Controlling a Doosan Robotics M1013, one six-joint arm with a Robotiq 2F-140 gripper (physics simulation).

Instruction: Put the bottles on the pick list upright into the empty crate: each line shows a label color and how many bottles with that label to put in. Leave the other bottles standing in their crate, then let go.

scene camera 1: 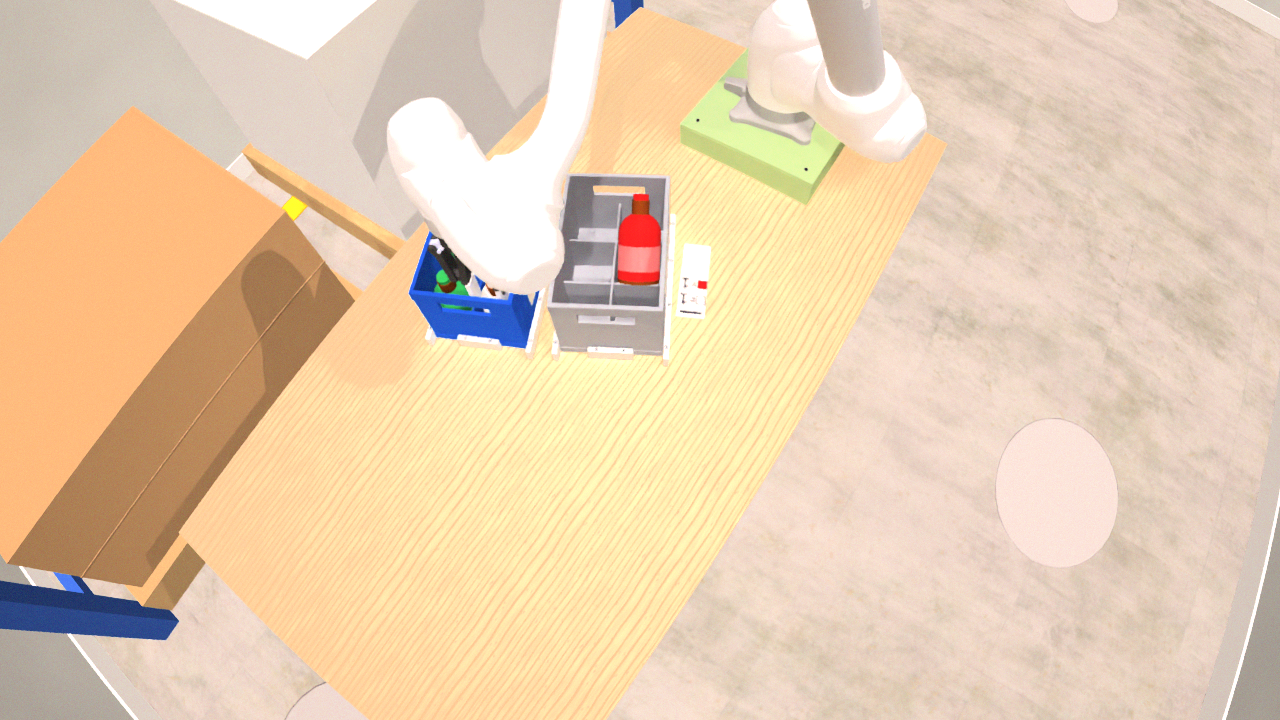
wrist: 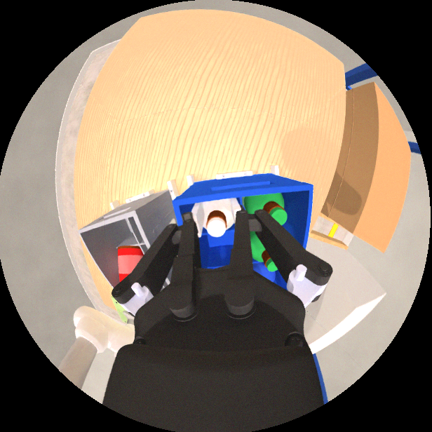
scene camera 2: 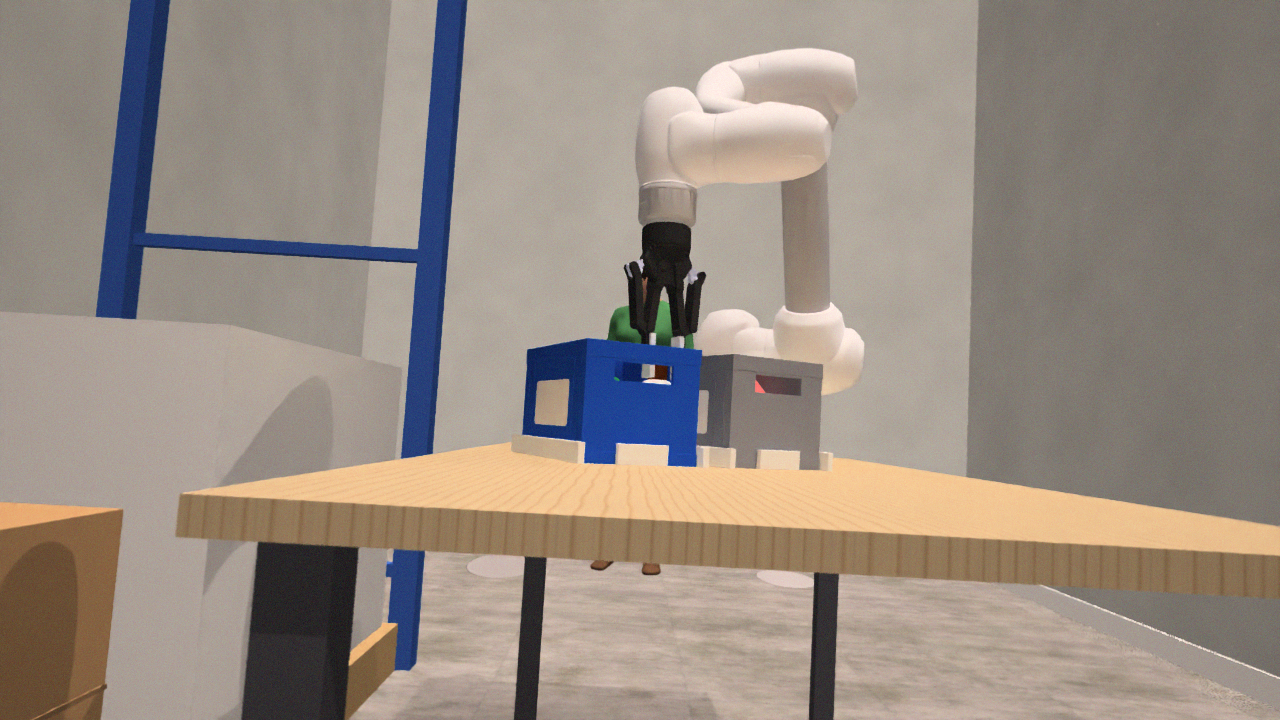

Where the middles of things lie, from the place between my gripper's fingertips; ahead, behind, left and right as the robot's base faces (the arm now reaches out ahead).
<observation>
I see my gripper 40 mm above the white bottle point(wrist: 218, 217) and 20 mm past it. Round my hand: red bottle point(scene camera 1: 639, 247): 200 mm behind, 180 mm to the left, 10 mm below; then pick list point(scene camera 1: 695, 267): 270 mm to the left, 250 mm behind, 130 mm below.
</observation>
